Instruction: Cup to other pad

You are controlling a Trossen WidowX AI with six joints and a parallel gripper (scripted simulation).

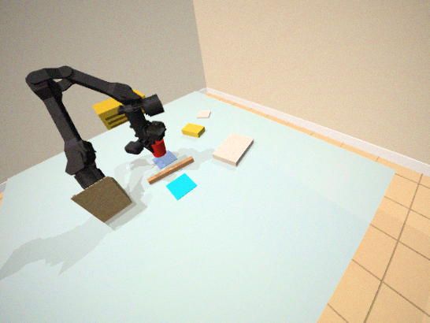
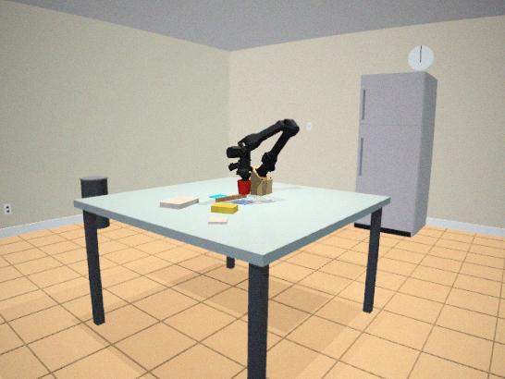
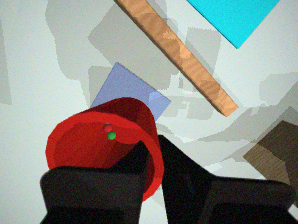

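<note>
My gripper tip is now 3 cm short of the green marble, 4 cm to the right of it and 2 cm above it. From my gripper tip the other things lie so: wooden bar (3 cm ahead, 8 cm to the right, 8 cm below); pale blue pad (3 cm ahead, 2 cm to the left, 9 cm below); red cup (2 cm ahead, 2 cm to the left).
</note>
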